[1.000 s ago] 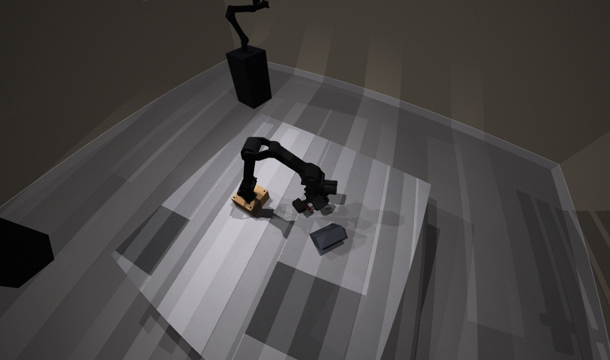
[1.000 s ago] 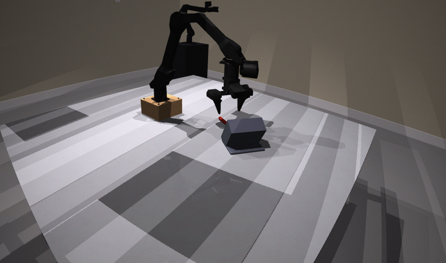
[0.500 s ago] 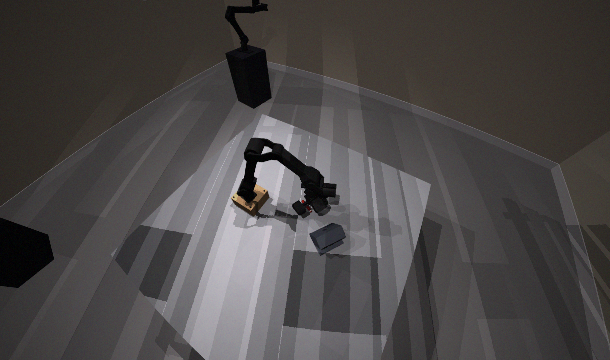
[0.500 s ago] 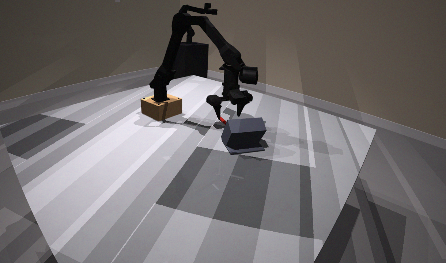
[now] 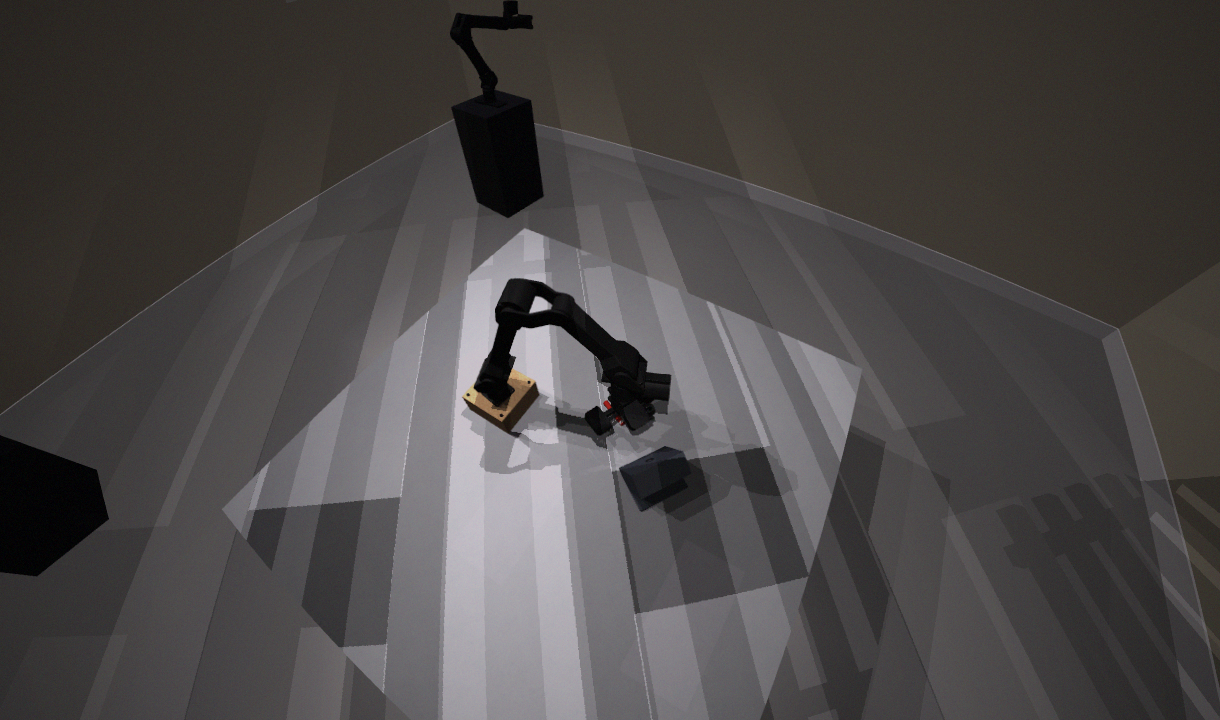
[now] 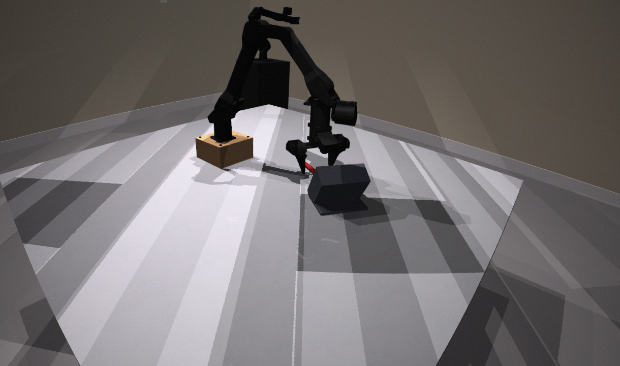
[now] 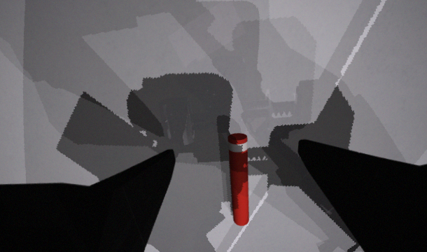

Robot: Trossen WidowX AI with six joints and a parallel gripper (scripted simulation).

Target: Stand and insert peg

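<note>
The red peg is 10 mm below my gripper tip and 10 mm behind it. From my gripper tip the other things lie so: dark grey sloped panel (150 mm ahead, 70 mm to the right, 30 mm above).
</note>
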